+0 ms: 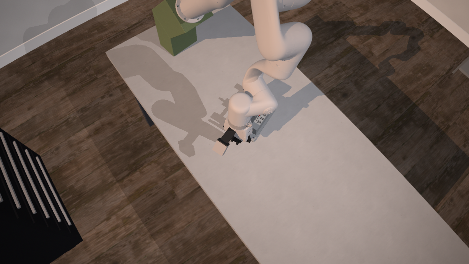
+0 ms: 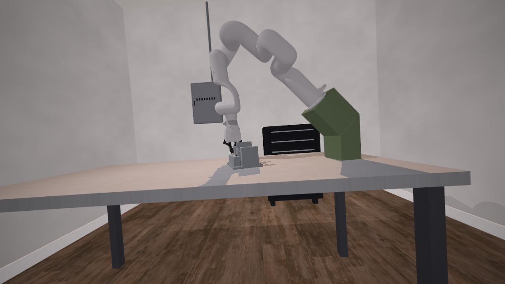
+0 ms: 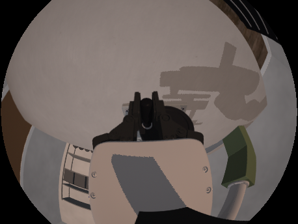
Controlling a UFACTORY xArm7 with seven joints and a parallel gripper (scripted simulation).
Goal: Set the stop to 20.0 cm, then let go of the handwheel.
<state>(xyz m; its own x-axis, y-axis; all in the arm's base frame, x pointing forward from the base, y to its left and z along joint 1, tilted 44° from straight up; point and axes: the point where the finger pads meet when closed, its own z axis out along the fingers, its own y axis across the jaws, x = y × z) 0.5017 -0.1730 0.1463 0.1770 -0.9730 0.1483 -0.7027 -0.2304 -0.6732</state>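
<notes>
The grey stop block is 140 mm to the left of my hand, 60 mm behind it and 20 mm above it. Also, from my hand: handwheel knob (10 mm to the left); black handwheel (20 mm to the left, 10 mm behind).
</notes>
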